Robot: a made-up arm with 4 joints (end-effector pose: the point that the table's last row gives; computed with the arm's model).
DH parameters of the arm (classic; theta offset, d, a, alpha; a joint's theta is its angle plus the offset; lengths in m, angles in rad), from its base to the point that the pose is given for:
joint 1: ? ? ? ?
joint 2: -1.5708 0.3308 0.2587 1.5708
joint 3: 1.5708 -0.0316 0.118 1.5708
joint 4: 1.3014 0 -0.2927 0
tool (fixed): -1.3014 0.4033 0 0
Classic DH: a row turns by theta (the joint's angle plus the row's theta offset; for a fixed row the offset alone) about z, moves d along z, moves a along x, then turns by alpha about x.
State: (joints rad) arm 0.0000 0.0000 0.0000 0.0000
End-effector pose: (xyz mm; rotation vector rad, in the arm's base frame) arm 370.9 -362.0 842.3 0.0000 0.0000 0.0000
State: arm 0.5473 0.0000 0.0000 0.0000
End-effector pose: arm 505.1 -116.1 842.3 0.0000 0.0000 0.5473
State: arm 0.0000 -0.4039 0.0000 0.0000
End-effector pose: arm 370.9 -76.6 912.3 -0.4039 0.0000 0.0000
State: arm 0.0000 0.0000 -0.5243 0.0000
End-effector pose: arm 163.6 -362.0 808.2 0.0000 -0.5243 0.0000
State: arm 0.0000 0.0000 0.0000 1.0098
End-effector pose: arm 646.3 -296.0 842.3 0.0000 0.0000 1.0098
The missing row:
joint 1: -1.5708 0.1803 0.0483 -1.5708
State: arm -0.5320 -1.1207 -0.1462 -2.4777
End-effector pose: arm 568.1 418.0 251.9 -0.7333 -1.4026 -2.4925
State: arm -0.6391 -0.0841 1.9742 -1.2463
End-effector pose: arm 574.0 -518.7 444.0 -0.7220 2.0985 -1.2404
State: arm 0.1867 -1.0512 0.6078 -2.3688
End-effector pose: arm 423.7 677.2 284.6 -1.0525 -1.0455 -2.1848
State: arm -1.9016 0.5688 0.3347 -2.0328
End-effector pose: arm -377.5 -260.5 835.1 -0.6973 -0.4665 2.3394
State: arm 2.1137 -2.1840 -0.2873 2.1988
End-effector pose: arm -759.5 233.8 -313.3 2.2720 0.0736 -0.7995
